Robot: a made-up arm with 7 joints.
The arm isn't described. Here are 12 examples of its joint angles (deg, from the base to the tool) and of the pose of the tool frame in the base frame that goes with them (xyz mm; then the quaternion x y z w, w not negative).
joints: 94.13 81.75 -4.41 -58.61 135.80 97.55 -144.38
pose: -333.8 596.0 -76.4 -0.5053 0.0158 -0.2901 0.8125
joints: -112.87 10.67 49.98 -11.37 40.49 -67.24 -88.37
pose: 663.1 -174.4 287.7 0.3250 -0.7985 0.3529 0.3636
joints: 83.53 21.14 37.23 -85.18 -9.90 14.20 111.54
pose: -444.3 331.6 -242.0 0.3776 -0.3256 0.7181 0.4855
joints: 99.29 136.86 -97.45 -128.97 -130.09 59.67 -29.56
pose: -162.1 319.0 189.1 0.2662 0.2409 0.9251 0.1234
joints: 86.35 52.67 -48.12 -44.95 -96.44 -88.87 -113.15
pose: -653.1 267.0 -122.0 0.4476 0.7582 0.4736 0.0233
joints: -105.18 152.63 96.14 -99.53 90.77 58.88 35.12
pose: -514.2 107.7 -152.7 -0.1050 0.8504 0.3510 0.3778
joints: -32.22 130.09 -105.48 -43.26 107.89 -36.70 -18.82
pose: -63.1 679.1 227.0 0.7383 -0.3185 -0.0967 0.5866
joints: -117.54 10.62 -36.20 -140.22 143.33 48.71 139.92
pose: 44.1 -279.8 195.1 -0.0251 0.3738 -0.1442 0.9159
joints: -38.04 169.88 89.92 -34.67 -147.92 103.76 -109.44
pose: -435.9 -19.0 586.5 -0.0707 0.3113 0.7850 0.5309
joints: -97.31 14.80 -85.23 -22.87 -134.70 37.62 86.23
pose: 706.1 -223.4 27.2 -0.5944 0.5324 0.5614 0.2194
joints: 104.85 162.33 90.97 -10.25 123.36 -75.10 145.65
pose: 605.7 430.8 -12.9 0.8346 0.5216 -0.1582 0.0798
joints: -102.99 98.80 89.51 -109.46 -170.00 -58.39 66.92
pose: -280.1 408.5 83.3 0.7137 -0.3508 0.5663 0.2167
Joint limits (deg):
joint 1: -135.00..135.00
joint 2: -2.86..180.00
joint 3: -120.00..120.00
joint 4: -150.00..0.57
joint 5: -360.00..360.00
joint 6: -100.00..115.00
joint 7: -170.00..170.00
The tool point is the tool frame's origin. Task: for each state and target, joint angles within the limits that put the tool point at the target. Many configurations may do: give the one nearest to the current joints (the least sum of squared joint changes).
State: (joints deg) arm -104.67 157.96 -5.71 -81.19 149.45 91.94 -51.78
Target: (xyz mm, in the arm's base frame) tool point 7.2 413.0 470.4
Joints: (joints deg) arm -89.03 129.66 -31.82 -79.31 149.45 91.94 -51.78
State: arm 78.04 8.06 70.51 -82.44 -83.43 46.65 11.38
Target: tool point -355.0 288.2 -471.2
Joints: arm 49.76 3.77 56.59 -69.86 -83.43 46.65 11.38
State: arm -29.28 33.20 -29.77 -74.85 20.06 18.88 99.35
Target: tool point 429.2 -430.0 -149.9
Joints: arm -59.82 -2.86 -51.36 -79.38 20.06 18.88 99.35
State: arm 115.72 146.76 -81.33 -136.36 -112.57 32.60 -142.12
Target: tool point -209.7 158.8 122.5
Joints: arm 116.06 117.43 -81.04 -149.88 -112.57 32.60 -142.12
